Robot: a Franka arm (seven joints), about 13 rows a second.
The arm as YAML. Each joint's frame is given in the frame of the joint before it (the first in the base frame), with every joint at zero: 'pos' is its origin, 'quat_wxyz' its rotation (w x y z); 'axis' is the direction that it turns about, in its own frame. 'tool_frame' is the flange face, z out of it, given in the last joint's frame.
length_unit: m
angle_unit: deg
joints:
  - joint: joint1
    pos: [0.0, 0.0, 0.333]
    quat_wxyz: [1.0, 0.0, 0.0, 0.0]
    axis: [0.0, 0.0, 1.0]
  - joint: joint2
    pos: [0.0, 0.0, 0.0]
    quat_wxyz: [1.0, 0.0, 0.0, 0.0]
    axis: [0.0, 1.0, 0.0]
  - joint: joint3
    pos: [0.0, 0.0, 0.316]
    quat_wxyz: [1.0, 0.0, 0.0, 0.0]
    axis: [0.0, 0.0, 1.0]
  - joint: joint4
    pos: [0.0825, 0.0, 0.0]
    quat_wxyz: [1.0, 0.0, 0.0, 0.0]
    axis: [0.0, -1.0, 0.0]
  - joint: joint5
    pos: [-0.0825, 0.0, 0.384]
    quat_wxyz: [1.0, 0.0, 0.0, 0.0]
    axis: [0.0, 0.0, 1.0]
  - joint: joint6
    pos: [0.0, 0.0, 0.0]
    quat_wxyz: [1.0, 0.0, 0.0, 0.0]
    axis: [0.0, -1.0, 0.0]
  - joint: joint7
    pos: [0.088, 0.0, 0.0]
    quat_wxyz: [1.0, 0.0, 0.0, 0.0]
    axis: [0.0, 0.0, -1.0]
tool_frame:
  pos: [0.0, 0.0, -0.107]
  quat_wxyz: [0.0, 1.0, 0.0, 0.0]
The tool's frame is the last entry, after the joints.
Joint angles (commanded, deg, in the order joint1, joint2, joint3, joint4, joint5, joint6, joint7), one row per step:
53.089, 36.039, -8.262, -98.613, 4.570, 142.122, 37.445
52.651, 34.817, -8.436, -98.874, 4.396, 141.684, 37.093
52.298, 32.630, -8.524, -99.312, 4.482, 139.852, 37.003
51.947, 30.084, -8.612, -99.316, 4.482, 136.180, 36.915
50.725, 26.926, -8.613, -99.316, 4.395, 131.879, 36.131
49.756, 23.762, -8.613, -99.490, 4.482, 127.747, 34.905
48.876, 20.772, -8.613, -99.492, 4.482, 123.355, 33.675
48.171, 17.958, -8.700, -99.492, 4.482, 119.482, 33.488
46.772, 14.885, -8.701, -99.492, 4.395, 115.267, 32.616
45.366, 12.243, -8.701, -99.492, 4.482, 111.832, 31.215
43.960, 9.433, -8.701, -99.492, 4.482, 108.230, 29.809
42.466, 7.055, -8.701, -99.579, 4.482, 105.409, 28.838
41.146, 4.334, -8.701, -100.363, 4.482, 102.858, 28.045
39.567, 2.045, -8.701, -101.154, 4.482, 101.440, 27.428
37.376, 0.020, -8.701, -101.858, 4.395, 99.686, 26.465
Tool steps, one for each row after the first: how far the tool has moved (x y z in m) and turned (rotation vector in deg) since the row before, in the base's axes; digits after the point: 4 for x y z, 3 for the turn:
0.0049, -0.0050, 0.0119, 0.290, -0.427, -0.145
0.0018, -0.0053, 0.0193, 0.195, 0.322, -0.476
0.0006, -0.0059, 0.0235, -0.483, 1.130, -0.405
0.0055, -0.0141, 0.0295, -0.484, 1.172, -0.434
0.0016, -0.0136, 0.0282, -0.371, 1.245, 0.190
-0.0003, -0.0136, 0.0269, -0.558, 1.401, 0.390
-0.0015, -0.0130, 0.0255, -0.311, 1.149, -0.528
0.0008, -0.0199, 0.0273, -0.350, 1.197, -0.377
0.0008, -0.0192, 0.0234, -0.028, 0.946, 0.083
-0.0012, -0.0203, 0.0245, -0.027, 0.915, 0.160
-0.0003, -0.0201, 0.0199, 0.075, 0.660, -0.377
-0.0042, -0.0202, 0.0175, 0.081, 0.759, -0.387
-0.0010, -0.0205, 0.0142, 0.385, 0.121, -0.875
0.0012, -0.0253, 0.0113, 0.057, 0.471, -1.086

